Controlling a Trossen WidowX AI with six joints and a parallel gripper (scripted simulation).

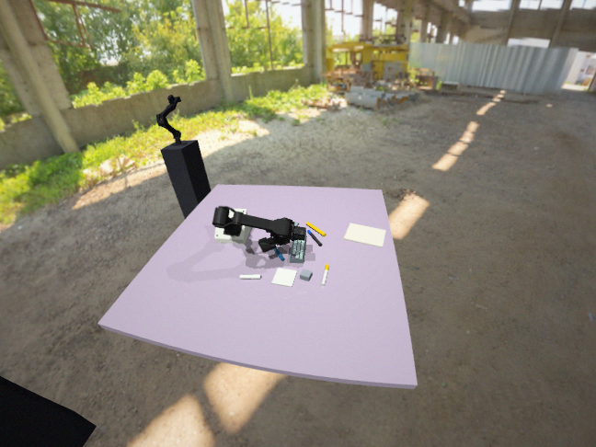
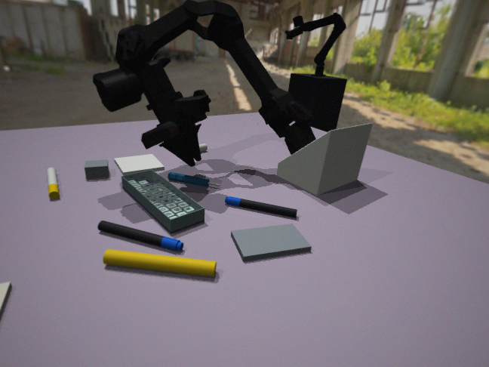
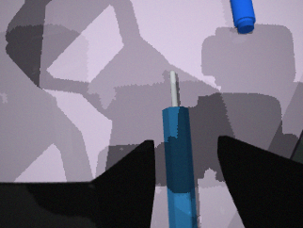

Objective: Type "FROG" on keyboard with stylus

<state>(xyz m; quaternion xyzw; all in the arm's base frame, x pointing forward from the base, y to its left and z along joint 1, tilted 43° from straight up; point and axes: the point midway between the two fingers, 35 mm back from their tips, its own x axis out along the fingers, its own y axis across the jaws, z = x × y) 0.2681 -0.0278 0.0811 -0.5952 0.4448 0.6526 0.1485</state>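
Right now the blue stylus is 1 cm behind my gripper tip, 1 cm to the left of it and 4 cm below it. Also, from my gripper tip: small grey block (18 cm ahead, 13 cm to the right, 4 cm below); flat grey slab (2 cm behind, 25 cm to the left, 5 cm below); white pad (8 cm ahead, 15 cm to the right, 5 cm below).
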